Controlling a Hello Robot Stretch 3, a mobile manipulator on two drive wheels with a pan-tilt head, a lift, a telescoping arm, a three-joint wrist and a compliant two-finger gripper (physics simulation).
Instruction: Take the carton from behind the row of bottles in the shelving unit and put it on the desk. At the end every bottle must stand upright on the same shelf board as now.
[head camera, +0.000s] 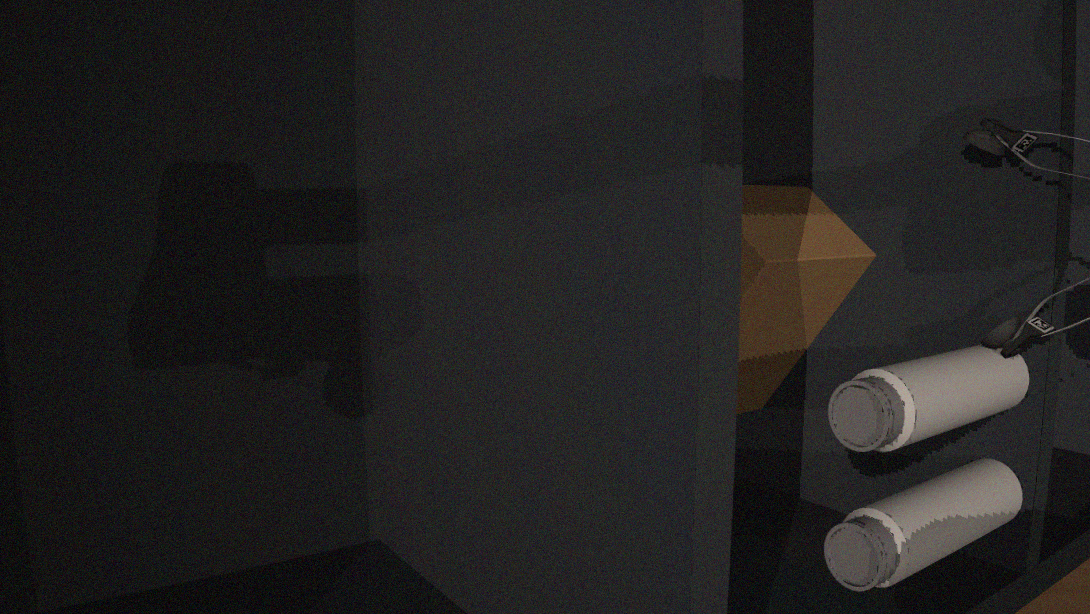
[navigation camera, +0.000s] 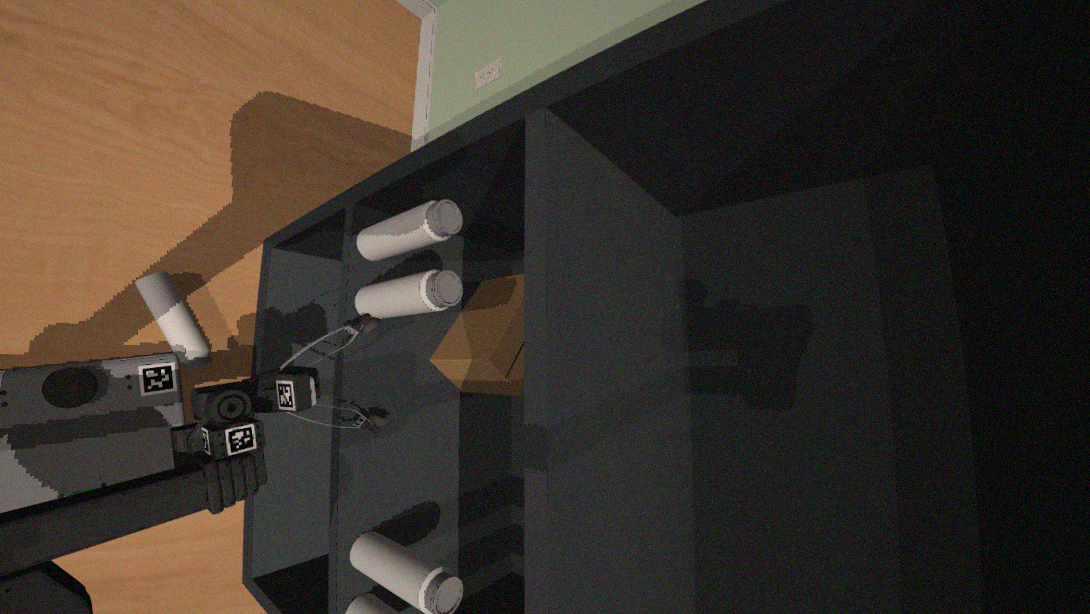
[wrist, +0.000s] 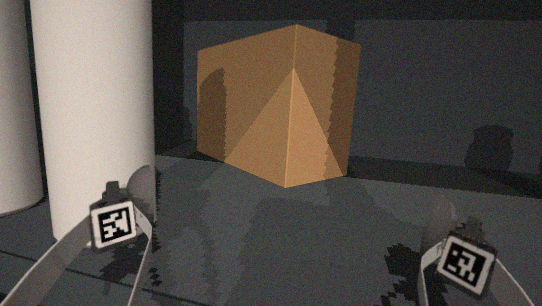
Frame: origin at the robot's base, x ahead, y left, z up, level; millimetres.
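Seen in the pictures: gripper, fingertip midpoint: (head camera: 976, 239) (navigation camera: 382, 371); robot's base, link origin: (navigation camera: 71, 385).
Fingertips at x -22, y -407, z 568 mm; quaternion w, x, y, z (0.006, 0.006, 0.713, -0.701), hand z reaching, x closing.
Offsets run from my fingertips to a thing's middle. "spot": to the spot under its first point.
The orange-brown carton @(dx +44, dy -262, dz +55 mm) (head camera: 827, 282) (navigation camera: 488, 335) (wrist: 280, 130) stands at the back of a shelf board in the dark shelving unit @(spot: dx +24, dy -102, dz +423 mm) (head camera: 533, 305) (navigation camera: 602, 343), one vertical edge facing the gripper. Part of it is hidden by the board above. Two upright white bottles stand to one side: the nearer bottle @(dx +130, dy -7, dz +83 mm) (head camera: 953, 396) (navigation camera: 392, 297) (wrist: 100, 100) and the outer bottle @(dx +243, dy -20, dz +83 mm) (head camera: 953, 518) (navigation camera: 396, 234) (wrist: 12, 100). My gripper (head camera: 997, 237) (navigation camera: 369, 372) (wrist: 286, 202) is open wide and empty, in front of the carton. Its left finger overlaps the nearer bottle's base in the wrist view; whether they touch is unclear. The desk does not show.
Another bottle @(dx -322, dy +56, dz +83 mm) (navigation camera: 400, 568) and part of one more @(spot: dx -395, dy +87, dz +12 mm) (navigation camera: 369, 606) stand on the gripper's other side. A white cylinder @(dx +141, dy +220, dz -535 mm) (navigation camera: 171, 316) is on the wooden floor beside the robot's base (navigation camera: 91, 411). A green wall (navigation camera: 526, 45) is beyond the unit.
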